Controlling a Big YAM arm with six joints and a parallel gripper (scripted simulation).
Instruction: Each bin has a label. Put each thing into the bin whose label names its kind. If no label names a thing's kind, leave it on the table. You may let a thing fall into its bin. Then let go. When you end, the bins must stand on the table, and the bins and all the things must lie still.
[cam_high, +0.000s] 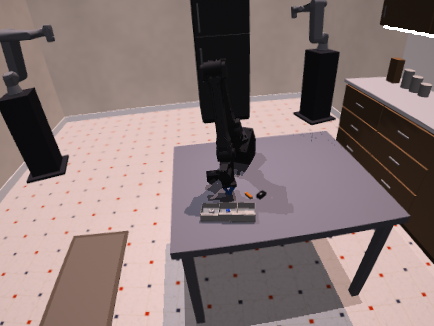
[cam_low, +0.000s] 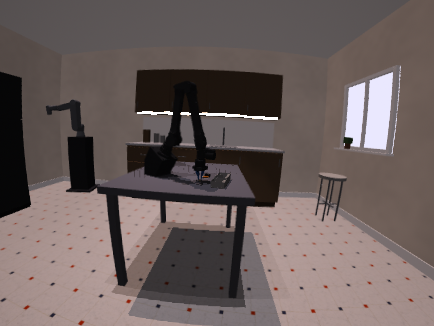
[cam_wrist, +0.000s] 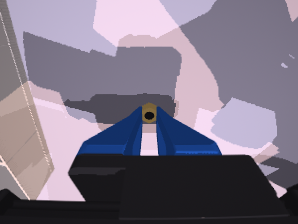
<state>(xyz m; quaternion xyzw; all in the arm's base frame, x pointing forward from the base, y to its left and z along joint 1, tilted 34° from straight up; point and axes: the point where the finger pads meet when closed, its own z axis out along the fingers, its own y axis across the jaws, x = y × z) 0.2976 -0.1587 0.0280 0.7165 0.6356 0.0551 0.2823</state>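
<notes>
Now: the white domino 15 cm ahead of my hand and 6 cm to the right of it. Also, from my hand: small brass nut: 1 cm below; orange cylinder: 5 cm ahead, 9 cm to the left; blue die: 13 cm ahead, 6 cm to the right.
</notes>
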